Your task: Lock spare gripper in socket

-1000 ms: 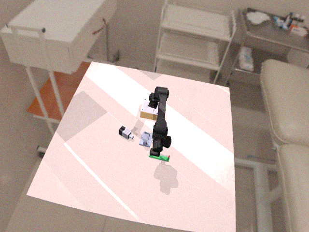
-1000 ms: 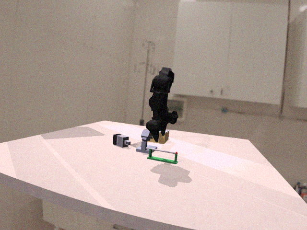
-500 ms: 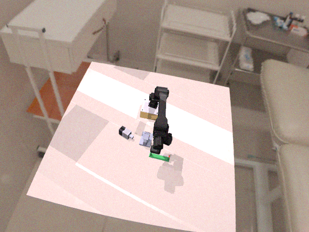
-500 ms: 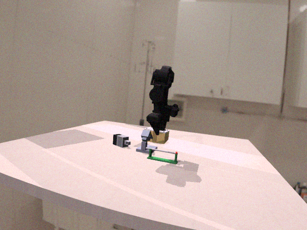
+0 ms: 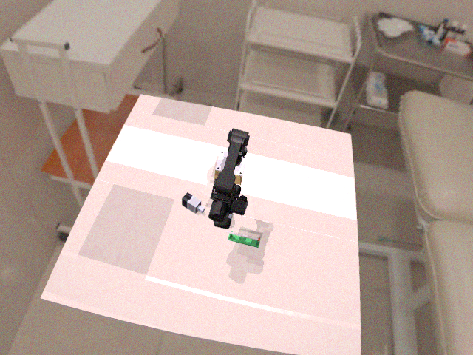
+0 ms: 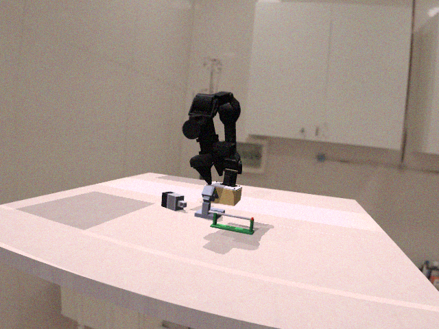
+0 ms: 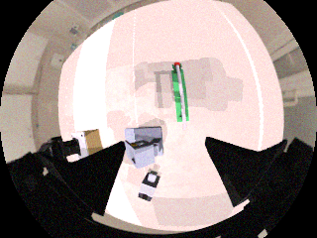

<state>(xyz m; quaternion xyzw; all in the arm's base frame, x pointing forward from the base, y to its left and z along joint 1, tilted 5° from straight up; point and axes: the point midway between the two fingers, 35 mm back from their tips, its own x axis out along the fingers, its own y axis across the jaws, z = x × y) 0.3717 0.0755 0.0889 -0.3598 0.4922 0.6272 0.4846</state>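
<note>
My gripper tip is now 70 mm past the spare gripper, 190 mm to the left of it and 120 mm above it. The rest, counted from my gripper tip: grey mount: 70 mm behind, 40 mm to the right, 90 mm below; green rack: 20 mm ahead, 80 mm to the left, 120 mm below.
</note>
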